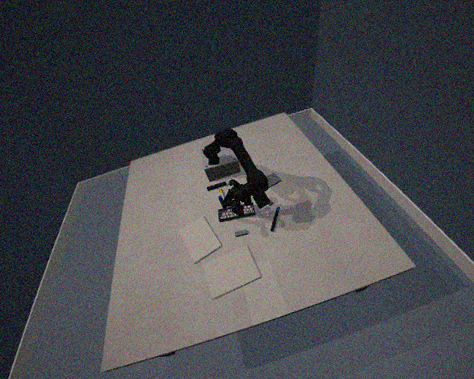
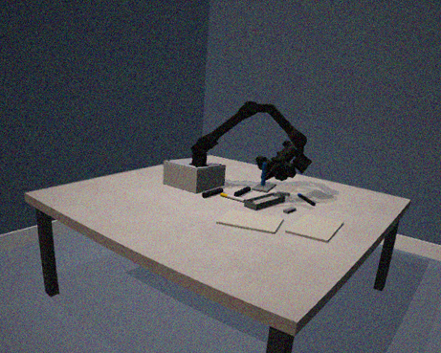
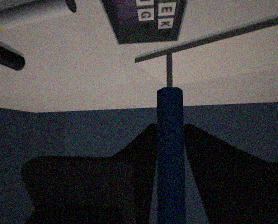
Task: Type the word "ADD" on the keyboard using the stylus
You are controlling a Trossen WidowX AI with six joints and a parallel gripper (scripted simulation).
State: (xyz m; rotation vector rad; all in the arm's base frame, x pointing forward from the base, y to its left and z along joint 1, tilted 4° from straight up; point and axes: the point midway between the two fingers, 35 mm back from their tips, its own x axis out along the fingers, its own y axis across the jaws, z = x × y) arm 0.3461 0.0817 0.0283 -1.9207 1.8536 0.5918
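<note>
Right now my gripper tip is 10 cm short of the small grey block, 6 cm to the right of it and 12 cm above it. From my gripper tip the other things lie so: blue stylus: 1 cm below; then stylus tip: 5 cm below; then white-and-yellow marker: 15 cm behind, 3 cm to the right, 11 cm below.
</note>
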